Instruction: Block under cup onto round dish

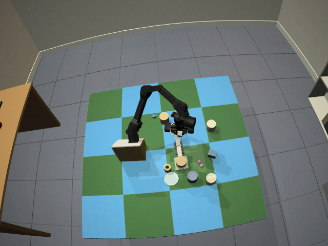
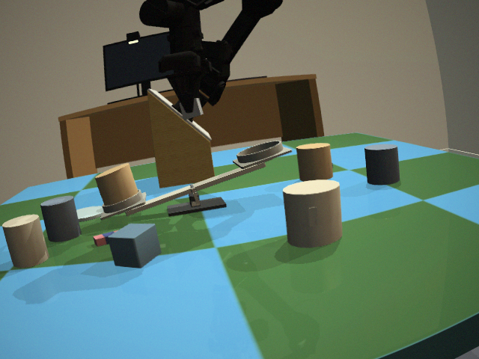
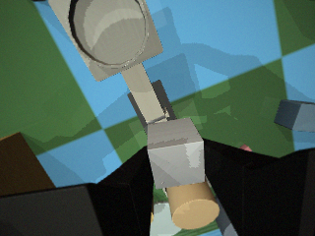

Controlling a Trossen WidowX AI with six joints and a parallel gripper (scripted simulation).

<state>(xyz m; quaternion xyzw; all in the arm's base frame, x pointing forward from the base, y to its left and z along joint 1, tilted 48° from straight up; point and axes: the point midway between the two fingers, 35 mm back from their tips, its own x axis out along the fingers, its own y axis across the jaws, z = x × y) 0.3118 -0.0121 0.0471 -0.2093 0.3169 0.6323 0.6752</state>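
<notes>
The pale round dish lies 8 cm behind my gripper tip, 25 cm to the right of it and 16 cm below it. Also, from my gripper tip: grey block 1 cm above; then pink-and-blue piece 13 cm ahead, 15 cm to the right, 16 cm below; then blue-grey cube 22 cm ahead, 10 cm to the right, 15 cm below.
</notes>
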